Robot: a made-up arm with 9 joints. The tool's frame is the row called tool.
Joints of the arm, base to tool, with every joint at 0 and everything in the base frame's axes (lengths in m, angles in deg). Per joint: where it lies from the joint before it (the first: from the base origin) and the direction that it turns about. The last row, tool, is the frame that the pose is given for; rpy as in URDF.
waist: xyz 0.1 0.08 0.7 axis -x
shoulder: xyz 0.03 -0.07 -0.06 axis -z
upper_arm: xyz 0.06 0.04 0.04 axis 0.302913 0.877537 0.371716
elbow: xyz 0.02 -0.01 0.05 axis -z
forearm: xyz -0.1 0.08 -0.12 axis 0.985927 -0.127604 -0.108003
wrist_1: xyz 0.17 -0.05 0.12 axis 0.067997 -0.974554 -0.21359
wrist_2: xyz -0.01 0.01 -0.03 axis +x
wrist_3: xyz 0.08 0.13 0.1 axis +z
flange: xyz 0.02 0 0.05 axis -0.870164 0.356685 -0.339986
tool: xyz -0.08 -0.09 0 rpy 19.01 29.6 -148.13
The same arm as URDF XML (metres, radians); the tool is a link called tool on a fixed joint. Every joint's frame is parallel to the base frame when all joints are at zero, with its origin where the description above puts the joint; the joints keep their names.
<robot name="arm">
<link name="base"/>
<link name="link1"/>
<link name="link2"/>
<link name="link3"/>
<link name="link4"/>
<link name="link5"/>
<link name="link6"/>
<link name="link7"/>
<link name="link8"/>
<link name="link9"/>
<link name="tool"/>
<joint name="waist" type="continuous"><parent link="base"/><child link="link1"/><origin xyz="0.1 0.08 0.7" rpy="0 0 0"/><axis xyz="-1 0 0"/></joint>
<joint name="shoulder" type="continuous"><parent link="link1"/><child link="link2"/><origin xyz="0.03 -0.07 -0.06" rpy="0 0 0"/><axis xyz="0 0 -1"/></joint>
<joint name="upper_arm" type="continuous"><parent link="link2"/><child link="link3"/><origin xyz="0.06 0.04 0.04" rpy="0 0 0"/><axis xyz="0.302913 0.877537 0.371716"/></joint>
<joint name="elbow" type="continuous"><parent link="link3"/><child link="link4"/><origin xyz="0.02 -0.01 0.05" rpy="0 0 0"/><axis xyz="0 0 -1"/></joint>
<joint name="forearm" type="continuous"><parent link="link4"/><child link="link5"/><origin xyz="-0.1 0.08 -0.12" rpy="0 0 0"/><axis xyz="0.985927 -0.127604 -0.108003"/></joint>
<joint name="wrist_1" type="continuous"><parent link="link5"/><child link="link6"/><origin xyz="0.17 -0.05 0.12" rpy="0 0 0"/><axis xyz="0.067997 -0.974554 -0.21359"/></joint>
<joint name="wrist_2" type="continuous"><parent link="link6"/><child link="link7"/><origin xyz="-0.01 0.01 -0.03" rpy="0 0 0"/><axis xyz="1 0 0"/></joint>
<joint name="wrist_3" type="continuous"><parent link="link7"/><child link="link8"/><origin xyz="0.08 0.13 0.1" rpy="0 0 0"/><axis xyz="0 0 1"/></joint>
<joint name="flange" type="continuous"><parent link="link8"/><child link="link9"/><origin xyz="0.02 0 0.05" rpy="0 0 0"/><axis xyz="-0.870164 0.356685 -0.339986"/></joint>
<joint name="tool_joint" type="fixed"><parent link="link9"/><child link="tool"/><origin xyz="-0.08 -0.09 0" rpy="0.3318 0.5166 -2.5854"/></joint>
</robot>

